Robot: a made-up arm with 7 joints. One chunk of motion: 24 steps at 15 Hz.
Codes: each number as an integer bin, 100 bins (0 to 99) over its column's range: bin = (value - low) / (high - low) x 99, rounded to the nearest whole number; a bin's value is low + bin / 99 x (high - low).
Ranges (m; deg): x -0.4..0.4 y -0.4..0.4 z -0.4..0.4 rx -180..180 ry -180..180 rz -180..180
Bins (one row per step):
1: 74 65 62 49 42 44
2: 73 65 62 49 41 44
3: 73 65 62 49 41 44
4: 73 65 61 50 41 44
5: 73 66 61 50 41 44
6: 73 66 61 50 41 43
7: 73 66 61 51 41 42
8: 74 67 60 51 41 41
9: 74 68 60 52 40 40
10: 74 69 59 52 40 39
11: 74 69 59 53 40 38
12: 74 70 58 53 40 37
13: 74 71 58 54 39 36
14: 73 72 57 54 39 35
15: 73 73 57 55 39 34
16: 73 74 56 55 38 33
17: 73 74 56 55 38 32
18: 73 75 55 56 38 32
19: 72 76 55 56 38 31
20: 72 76 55 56 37 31
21: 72 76 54 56 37 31
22: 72 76 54 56 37 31
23: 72 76 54 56 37 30
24: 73 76 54 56 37 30
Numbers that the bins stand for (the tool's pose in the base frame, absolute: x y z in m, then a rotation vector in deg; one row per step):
1: 0.1980 0.1253 0.1010 -1.82 -27.27 -20.00
2: 0.1899 0.1253 0.1010 -1.82 -30.91 -20.00
3: 0.1899 0.1253 0.1010 -1.82 -30.91 -20.00
4: 0.1899 0.1253 0.0929 1.82 -30.91 -20.00
5: 0.1899 0.1333 0.0929 1.82 -30.91 -20.00
6: 0.1899 0.1333 0.0929 1.82 -30.91 -23.64
7: 0.1899 0.1333 0.0929 5.45 -30.91 -27.27
8: 0.1980 0.1414 0.0848 5.45 -30.91 -30.91
9: 0.1980 0.1495 0.0848 9.09 -34.55 -34.55
10: 0.1980 0.1576 0.0768 9.09 -34.55 -38.18
11: 0.1980 0.1576 0.0768 12.73 -34.55 -41.82
12: 0.1980 0.1657 0.0687 12.73 -34.55 -45.45
13: 0.1980 0.1737 0.0687 16.36 -38.18 -49.09
14: 0.1899 0.1818 0.0606 16.36 -38.18 -52.73
15: 0.1899 0.1899 0.0606 20.00 -38.18 -56.36
16: 0.1899 0.1980 0.0525 20.00 -41.82 -60.00
17: 0.1899 0.1980 0.0525 20.00 -41.82 -63.64
18: 0.1899 0.2061 0.0444 23.64 -41.82 -63.64
19: 0.1818 0.2141 0.0444 23.64 -41.82 -67.27
20: 0.1818 0.2141 0.0444 23.64 -45.45 -67.27
21: 0.1818 0.2141 0.0364 23.64 -45.45 -67.27
22: 0.1818 0.2141 0.0364 23.64 -45.45 -67.27
23: 0.1818 0.2141 0.0364 23.64 -45.45 -70.91
24: 0.1899 0.2141 0.0364 23.64 -45.45 -70.91

